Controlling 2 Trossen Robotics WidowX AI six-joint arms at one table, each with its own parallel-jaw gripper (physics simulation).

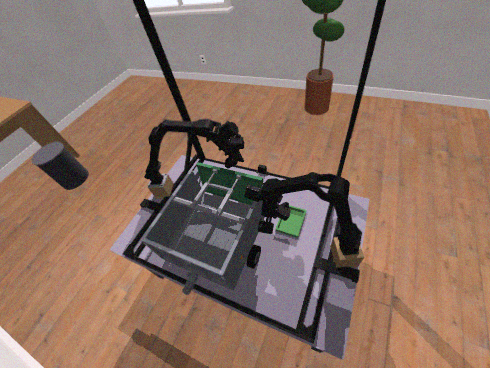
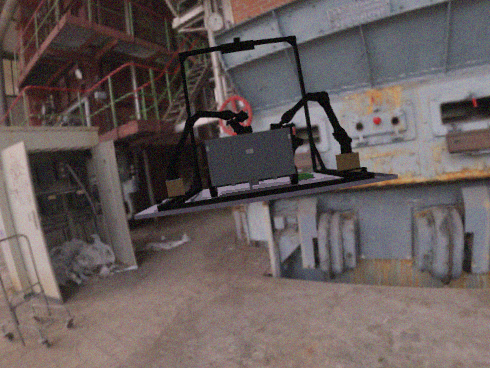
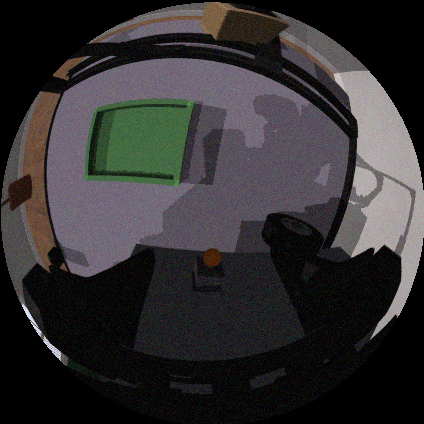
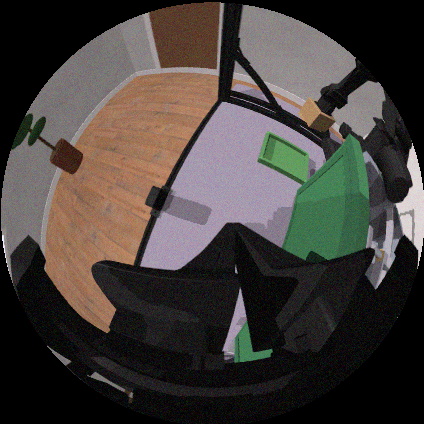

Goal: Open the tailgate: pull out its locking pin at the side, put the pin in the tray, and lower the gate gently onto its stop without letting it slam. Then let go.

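Pixels of known places: left gripper, fingertip midpoint: [image 1: 267,223] [image 3: 213,252]; right gripper, fingertip midpoint: [image 1: 243,161] [image 4: 231,228]; left arm's base, origin of the base link: [image 1: 348,247] [image 2: 346,153] [image 4: 322,108]; right arm's base, origin of the base link: [image 1: 157,180] [image 2: 173,179].
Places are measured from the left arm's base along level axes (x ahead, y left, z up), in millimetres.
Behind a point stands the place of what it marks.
The grey cart [image 1: 241,252] @(z 68, x 442, y 2 mm) [image 2: 251,157] @(z 55, x 662, y 25 mm) stands on the table with its green tailgate [image 1: 225,178] @(z 125, x 499, y -353 mm) [image 4: 332,205] @(z 121, x 393, y -317 mm) upright at the far end. The locking pin [image 3: 212,257] @(z 6, x 330, y -150 mm), with an orange knob, sits in its bracket on the cart's side. My left gripper [image 1: 266,222] @(z 7, x 325, y -149 mm) [image 3: 213,252] @(z 7, x 325, y -149 mm) is open and empty, its fingers on either side of the pin and apart from it. My right gripper [image 1: 232,161] [image 4: 231,228] @(z 140, x 406, y -436 mm) is shut on nothing and rests at the gate's top edge. The green tray [image 1: 291,221] @(z -109, x 203, y -208 mm) [image 3: 138,142] @(z -108, x 214, y -204 mm) [image 4: 284,155] @(z -108, x 200, y -215 mm) lies empty on the table beside the cart.
A cart wheel [image 1: 254,256] @(z -16, x 398, y -8 mm) [image 3: 292,233] @(z -39, x 379, y -48 mm) sits close to the left gripper. Black frame posts [image 1: 170,80] @(z 458, x 708, y -740 mm) rise from the table [image 1: 287,292] @(z -116, x 274, y 128 mm) corners. A potted plant [image 1: 319,91] stands on the floor behind.
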